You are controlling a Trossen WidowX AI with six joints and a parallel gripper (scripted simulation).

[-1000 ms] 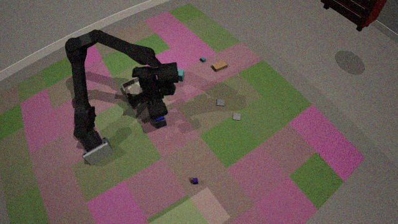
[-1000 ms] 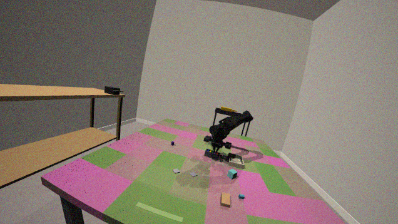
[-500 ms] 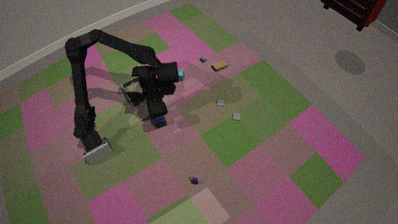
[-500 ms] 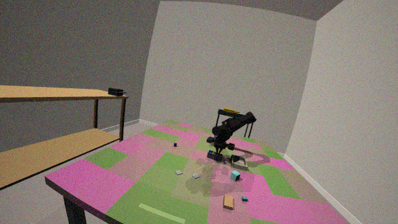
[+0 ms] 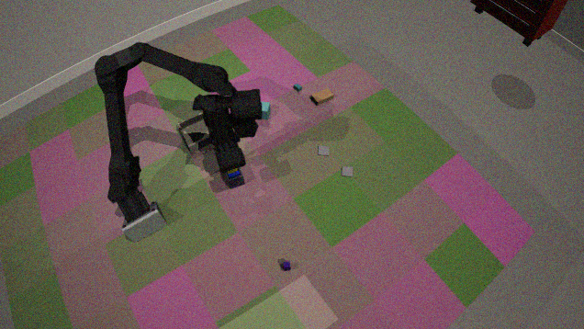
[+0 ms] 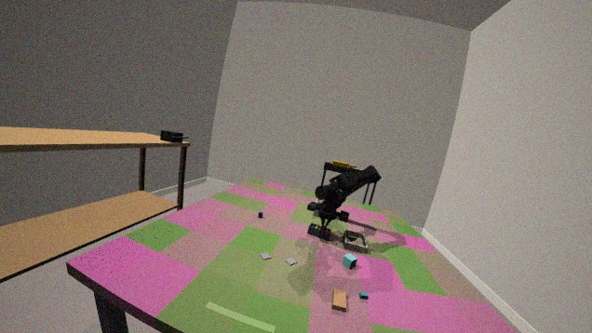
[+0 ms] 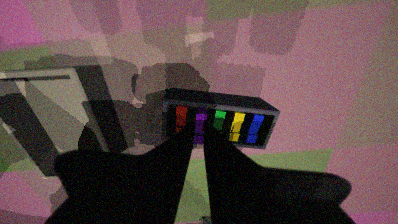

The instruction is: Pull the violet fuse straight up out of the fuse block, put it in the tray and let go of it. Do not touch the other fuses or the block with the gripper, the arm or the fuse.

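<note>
My gripper tip is now 2 cm to the left of the green fuse and 2 cm above it. Round my gripper tip: red fuse 2 cm to the left, 2 cm below; violet fuse 1 cm below; yellow fuse 1 cm behind, 3 cm to the right, 2 cm below.
</note>
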